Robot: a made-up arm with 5 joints.
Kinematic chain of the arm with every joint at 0, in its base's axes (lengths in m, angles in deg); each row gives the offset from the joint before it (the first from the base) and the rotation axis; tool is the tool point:
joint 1: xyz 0 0 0.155 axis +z
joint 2: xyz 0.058 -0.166 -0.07 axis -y
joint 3: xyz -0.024 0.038 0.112 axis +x
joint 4: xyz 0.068 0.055 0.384 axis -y
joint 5: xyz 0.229 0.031 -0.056 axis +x
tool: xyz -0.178 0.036 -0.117
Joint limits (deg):
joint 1: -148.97..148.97
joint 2: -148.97..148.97
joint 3: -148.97..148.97
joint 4: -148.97..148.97
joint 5: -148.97..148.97
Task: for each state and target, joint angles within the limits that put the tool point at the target. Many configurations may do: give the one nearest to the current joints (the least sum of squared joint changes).
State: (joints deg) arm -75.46 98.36 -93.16 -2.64 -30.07
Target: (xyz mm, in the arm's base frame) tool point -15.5 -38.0 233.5
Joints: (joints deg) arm -89.48 133.83 -130.51 8.60 -20.17
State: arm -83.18 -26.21 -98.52 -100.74 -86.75
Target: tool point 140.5 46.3 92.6
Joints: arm -77.97 -30.12 -120.27 -78.60 -73.16
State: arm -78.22 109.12 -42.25 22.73 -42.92
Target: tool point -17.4 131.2 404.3
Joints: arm -69.86 57.92 -28.79 29.86 -42.60
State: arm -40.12 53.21 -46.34 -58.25 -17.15
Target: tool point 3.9 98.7 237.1
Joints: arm -40.85 34.96 -48.23 -33.22 -21.72
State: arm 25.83 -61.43 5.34 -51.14 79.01
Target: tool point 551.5 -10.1 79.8
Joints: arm 3.82 -84.17 20.12 -48.34 84.93
